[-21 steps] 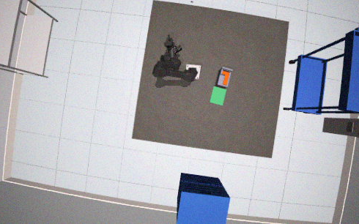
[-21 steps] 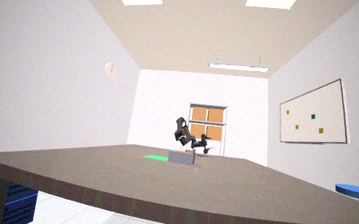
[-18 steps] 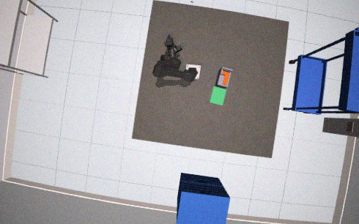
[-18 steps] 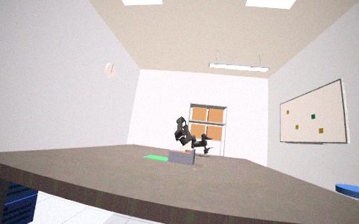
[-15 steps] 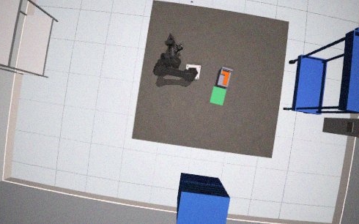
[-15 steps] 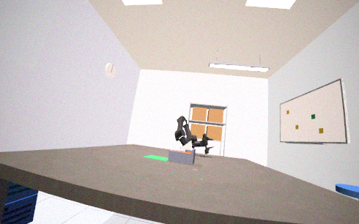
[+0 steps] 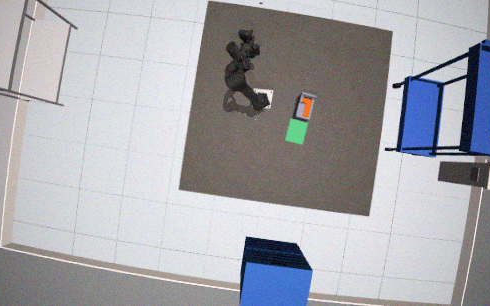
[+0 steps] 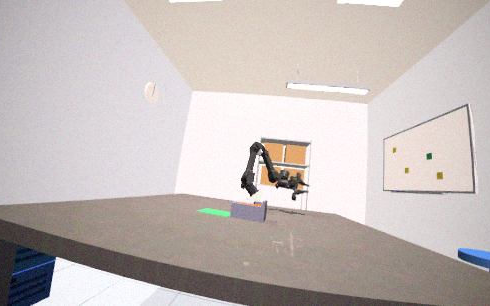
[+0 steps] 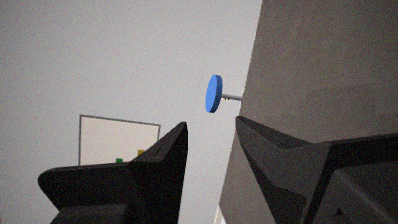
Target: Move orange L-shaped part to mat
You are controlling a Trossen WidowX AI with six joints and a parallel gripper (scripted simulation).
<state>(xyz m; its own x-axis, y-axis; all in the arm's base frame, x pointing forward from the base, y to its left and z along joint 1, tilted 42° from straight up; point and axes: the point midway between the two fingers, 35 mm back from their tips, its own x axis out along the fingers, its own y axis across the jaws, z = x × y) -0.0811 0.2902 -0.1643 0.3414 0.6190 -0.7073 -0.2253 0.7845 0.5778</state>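
The orange L-shaped part lies 370 mm to the right of my gripper tip, 360 mm ahead of it and 120 mm below it. The rest, counted from my gripper tip: green mat 540 mm to the right, 320 mm ahead, 180 mm below.
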